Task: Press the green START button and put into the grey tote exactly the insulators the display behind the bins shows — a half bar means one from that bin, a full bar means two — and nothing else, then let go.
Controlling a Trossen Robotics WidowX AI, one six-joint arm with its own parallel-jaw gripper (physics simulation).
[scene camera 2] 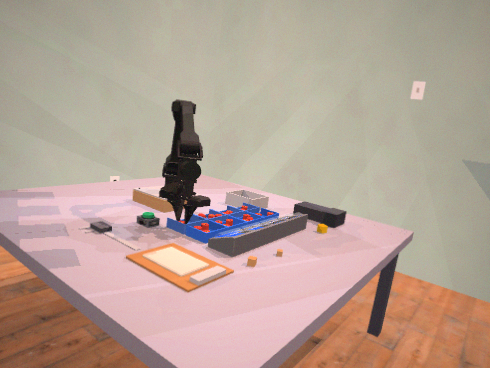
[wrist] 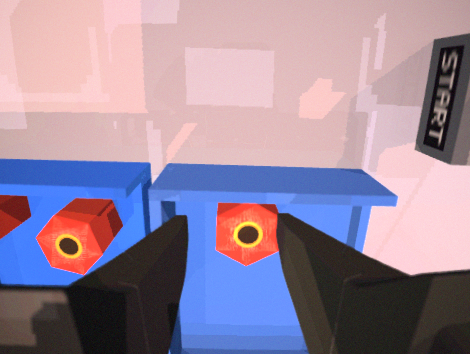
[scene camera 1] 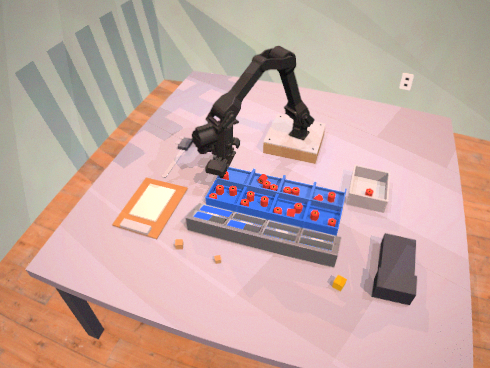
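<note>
My gripper (scene camera 1: 220,175) (scene camera 2: 183,220) (wrist: 232,225) is open, its fingers partly apart, at the leftmost rear bin of the blue bins (scene camera 1: 242,176) (scene camera 2: 197,235) (wrist: 280,182). A red insulator (scene camera 1: 226,176) (wrist: 227,245) shows between the fingertips in the wrist view, near the right finger, not gripped. The display (scene camera 1: 265,245) (scene camera 2: 265,239) shows one full and one half blue bar in its leftmost cell, and a half bar in the lower row of the second. The grey tote (scene camera 1: 367,202) (scene camera 2: 255,201) holds one red insulator (scene camera 1: 369,192). The green START button (scene camera 2: 148,215) stands beside the bins; its housing (wrist: 442,100) is at upper right.
An orange clipboard (scene camera 1: 121,218) (scene camera 2: 142,257) lies left of the display. Small orange cubes (scene camera 1: 179,244) (scene camera 1: 217,259) and a yellow cube (scene camera 1: 339,283) (scene camera 2: 322,228) lie in front. A black block (scene camera 1: 396,270) (scene camera 2: 320,214) stands at right. The arm's base board (scene camera 1: 290,150) is behind the bins.
</note>
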